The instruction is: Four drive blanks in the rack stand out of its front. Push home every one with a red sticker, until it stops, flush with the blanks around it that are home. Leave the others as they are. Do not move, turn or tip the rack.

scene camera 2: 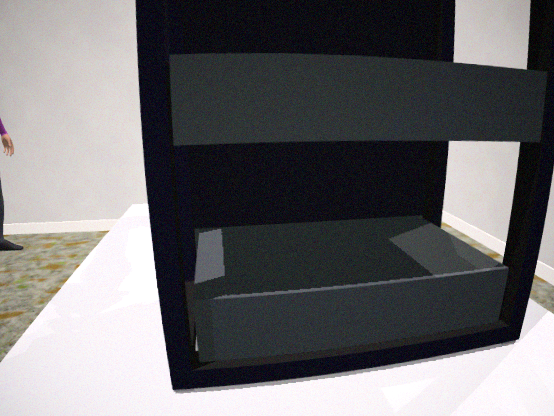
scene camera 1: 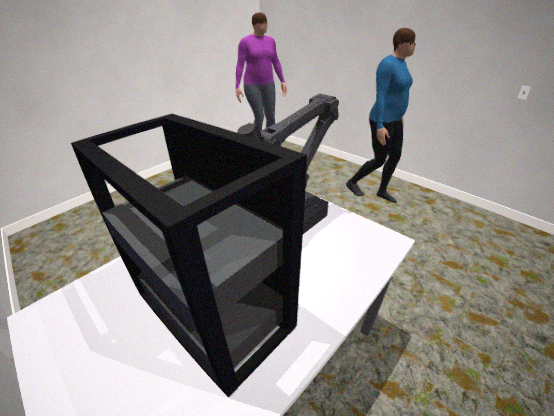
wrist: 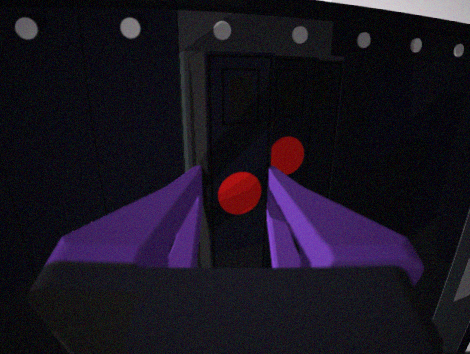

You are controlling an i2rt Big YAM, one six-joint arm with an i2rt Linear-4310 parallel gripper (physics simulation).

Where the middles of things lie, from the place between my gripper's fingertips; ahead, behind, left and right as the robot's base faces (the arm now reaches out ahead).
My hand is 17 cm to the right of the black rack (scene camera 2: 295,165), 16 cm short of it and 8 cm above it.
